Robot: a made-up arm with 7 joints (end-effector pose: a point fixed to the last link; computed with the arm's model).
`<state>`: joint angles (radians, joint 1 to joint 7).
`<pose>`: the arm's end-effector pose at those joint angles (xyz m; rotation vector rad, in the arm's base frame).
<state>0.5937 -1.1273 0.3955 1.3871 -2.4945 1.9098 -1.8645</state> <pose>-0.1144 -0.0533 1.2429 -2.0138 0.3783 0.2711</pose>
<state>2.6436 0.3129 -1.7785 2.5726 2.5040 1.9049 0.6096</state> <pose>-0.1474 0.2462 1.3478 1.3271 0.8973 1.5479</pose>
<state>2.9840 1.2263 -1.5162 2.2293 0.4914 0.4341 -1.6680</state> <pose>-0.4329 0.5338 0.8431 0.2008 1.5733 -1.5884</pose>
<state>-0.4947 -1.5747 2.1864 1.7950 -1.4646 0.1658 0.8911</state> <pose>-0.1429 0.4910 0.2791 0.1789 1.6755 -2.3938</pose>
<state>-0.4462 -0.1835 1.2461 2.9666 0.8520 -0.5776 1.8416</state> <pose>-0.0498 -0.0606 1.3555 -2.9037 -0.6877 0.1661</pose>
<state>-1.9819 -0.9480 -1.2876 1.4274 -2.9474 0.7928 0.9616</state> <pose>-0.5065 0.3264 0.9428 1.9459 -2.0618 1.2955</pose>
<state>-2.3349 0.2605 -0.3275 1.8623 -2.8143 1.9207 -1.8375</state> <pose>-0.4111 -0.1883 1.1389 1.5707 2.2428 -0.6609</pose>
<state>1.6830 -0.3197 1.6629 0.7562 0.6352 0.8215 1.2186</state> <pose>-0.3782 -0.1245 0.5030 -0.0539 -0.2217 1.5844</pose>
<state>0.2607 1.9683 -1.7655 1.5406 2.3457 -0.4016 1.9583</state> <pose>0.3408 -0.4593 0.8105 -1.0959 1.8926 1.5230</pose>
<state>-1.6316 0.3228 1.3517 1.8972 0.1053 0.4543 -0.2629</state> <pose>0.5231 -0.2324 1.0960 -0.1300 -1.6047 -0.4946</pose>
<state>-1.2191 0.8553 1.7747 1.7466 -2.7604 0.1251 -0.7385</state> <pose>0.5581 0.0260 0.9925 -2.0604 -1.2307 1.9549</pose>
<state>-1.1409 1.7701 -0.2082 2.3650 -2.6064 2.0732 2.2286</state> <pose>0.1522 -0.6454 0.4336 -2.7493 -1.1726 -0.1521</pose>
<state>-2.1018 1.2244 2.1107 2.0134 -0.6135 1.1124 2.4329</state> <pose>0.2722 -0.5249 1.0603 -1.6454 -0.1848 2.6580</pose>
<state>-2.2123 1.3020 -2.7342 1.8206 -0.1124 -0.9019 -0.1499</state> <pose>-0.3958 -0.1872 1.1435 -1.1417 1.6809 0.3851</pose>
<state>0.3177 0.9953 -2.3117 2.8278 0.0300 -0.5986 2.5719</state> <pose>0.5382 0.1133 1.1028 0.7159 -2.0030 -0.0518</pose>
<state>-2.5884 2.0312 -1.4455 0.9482 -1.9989 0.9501 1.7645</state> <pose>-0.2571 0.4846 0.7028 0.0046 2.1359 -0.4934</pose>
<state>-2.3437 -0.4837 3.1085 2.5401 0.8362 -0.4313 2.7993</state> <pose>0.4423 0.3084 1.1599 2.2137 1.6762 -1.3470</pose>
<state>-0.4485 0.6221 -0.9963 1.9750 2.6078 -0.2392 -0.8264</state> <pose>0.1582 -0.6291 0.9022 -0.4818 -1.9292 -2.4167</pose>
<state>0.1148 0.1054 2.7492 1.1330 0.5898 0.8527 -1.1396</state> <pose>-0.5217 0.0041 0.7480 -1.2128 -0.1544 -2.5121</pose>
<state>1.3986 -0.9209 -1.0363 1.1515 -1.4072 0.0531 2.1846</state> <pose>0.4926 0.0161 1.0154 1.2701 -0.9453 -1.1265</pose>
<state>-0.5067 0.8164 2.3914 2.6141 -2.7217 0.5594 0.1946</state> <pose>0.4215 -0.0281 1.3473 -0.7038 -2.3352 -0.1543</pose>
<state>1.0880 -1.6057 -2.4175 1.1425 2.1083 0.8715 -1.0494</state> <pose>0.3725 -0.3394 0.2919 -1.5396 0.5661 2.4513</pose>
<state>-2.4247 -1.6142 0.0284 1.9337 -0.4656 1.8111 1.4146</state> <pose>0.1817 0.2403 1.1931 1.0796 1.2495 1.1879</pose>
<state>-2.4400 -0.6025 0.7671 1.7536 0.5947 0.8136 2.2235</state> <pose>0.1745 -0.4148 1.1716 -0.6101 1.2007 2.1573</pose>
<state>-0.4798 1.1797 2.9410 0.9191 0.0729 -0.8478 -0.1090</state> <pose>-0.0172 0.0259 1.2023 2.6480 -0.7563 -0.1991</pose>
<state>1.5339 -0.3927 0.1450 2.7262 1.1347 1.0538 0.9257</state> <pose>-0.0899 -0.1019 1.4564 2.0331 0.5194 0.8390</pose>
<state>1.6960 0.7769 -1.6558 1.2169 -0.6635 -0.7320 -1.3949</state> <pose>0.5227 0.1969 0.8048 1.4746 1.1408 -2.2522</pose>
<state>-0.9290 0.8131 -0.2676 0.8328 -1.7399 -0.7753 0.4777</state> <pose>0.1703 -0.1577 0.4250 0.1723 -0.7144 -0.0201</pose>
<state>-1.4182 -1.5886 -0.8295 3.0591 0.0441 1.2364 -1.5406</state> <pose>-0.2356 0.6507 0.8213 2.6223 0.1057 0.7750</pose>
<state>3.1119 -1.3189 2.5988 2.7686 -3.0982 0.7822 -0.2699</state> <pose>0.7997 -0.1253 0.7433 2.1101 -0.6691 -1.4300</pose>
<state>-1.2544 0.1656 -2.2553 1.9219 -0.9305 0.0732 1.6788</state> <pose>-0.4883 0.0248 1.2307 2.1791 0.1845 0.9583</pose>
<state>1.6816 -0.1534 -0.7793 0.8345 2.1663 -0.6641 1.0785</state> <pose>0.3474 0.1304 0.6481 0.5342 0.0710 -2.6463</pose>
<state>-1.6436 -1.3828 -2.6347 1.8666 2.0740 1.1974 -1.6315</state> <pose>-0.3091 0.5571 0.4143 1.6800 0.5599 0.5581</pose>
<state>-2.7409 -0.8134 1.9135 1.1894 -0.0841 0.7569 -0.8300</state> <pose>0.3632 -0.3736 0.5287 -0.7883 0.2469 0.2487</pose>
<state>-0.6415 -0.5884 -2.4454 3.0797 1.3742 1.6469 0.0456</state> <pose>-0.3762 0.0109 1.3073 -1.3592 -1.9047 -1.7755</pose>
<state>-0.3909 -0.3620 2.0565 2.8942 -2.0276 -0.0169 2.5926</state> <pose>-0.3525 0.1964 1.3076 2.5893 -1.2469 0.3131</pose>
